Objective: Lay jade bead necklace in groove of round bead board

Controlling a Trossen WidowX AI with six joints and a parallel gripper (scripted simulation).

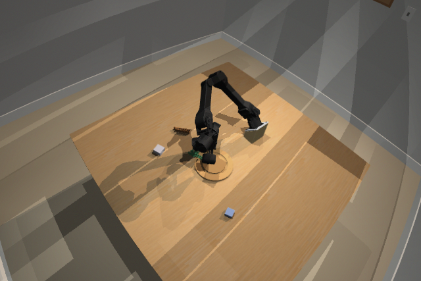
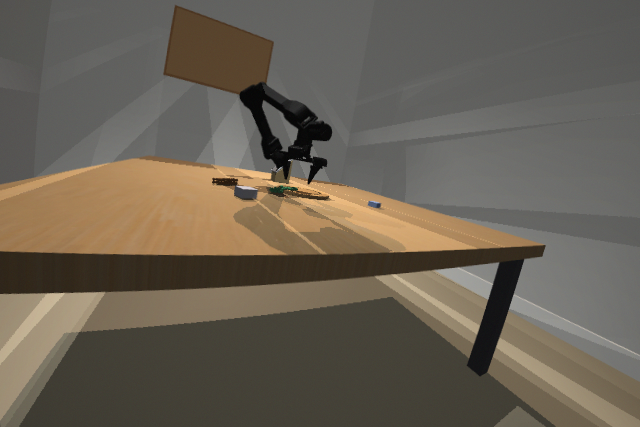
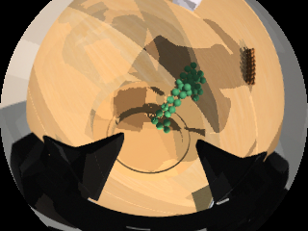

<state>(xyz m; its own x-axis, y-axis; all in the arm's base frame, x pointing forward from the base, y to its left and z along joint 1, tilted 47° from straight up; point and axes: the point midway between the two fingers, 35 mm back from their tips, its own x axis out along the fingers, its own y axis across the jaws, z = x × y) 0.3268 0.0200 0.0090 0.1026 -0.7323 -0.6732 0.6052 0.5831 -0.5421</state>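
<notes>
Right now my gripper tip is 2 cm past the round wooden bead board, 4 cm to the right of it and 3 cm above it. Round my gripper tip: blue block: 8 cm ahead, 29 cm to the left, 3 cm below; then pale grey block: 19 cm ahead, 18 cm to the right, 3 cm below.
</notes>
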